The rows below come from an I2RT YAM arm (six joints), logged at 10 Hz.
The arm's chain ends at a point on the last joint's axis. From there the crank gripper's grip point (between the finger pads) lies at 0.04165 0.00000 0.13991 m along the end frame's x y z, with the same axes.
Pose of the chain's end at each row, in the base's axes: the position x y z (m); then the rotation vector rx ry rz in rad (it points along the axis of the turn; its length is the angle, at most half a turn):
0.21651 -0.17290 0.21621 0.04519 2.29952 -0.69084
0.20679 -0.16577 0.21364 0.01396 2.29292 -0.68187
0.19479 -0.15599 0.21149 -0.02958 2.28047 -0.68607
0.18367 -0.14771 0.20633 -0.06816 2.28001 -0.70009
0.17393 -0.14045 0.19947 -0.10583 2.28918 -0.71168
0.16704 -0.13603 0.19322 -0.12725 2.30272 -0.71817
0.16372 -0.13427 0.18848 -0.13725 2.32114 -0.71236
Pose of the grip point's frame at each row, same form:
0.27481 -0.24845 0.10574 0.04519 2.29952 -0.69084
0.26725 -0.24022 0.10359 0.01396 2.29292 -0.68187
0.25777 -0.23048 0.10288 -0.02958 2.28047 -0.68607
0.24711 -0.22309 0.09862 -0.06816 2.28001 -0.70009
0.23674 -0.21644 0.09181 -0.10583 2.28918 -0.71168
0.22849 -0.21232 0.08499 -0.12725 2.30272 -0.71817
0.22345 -0.20981 0.07877 -0.13725 2.32114 -0.71236

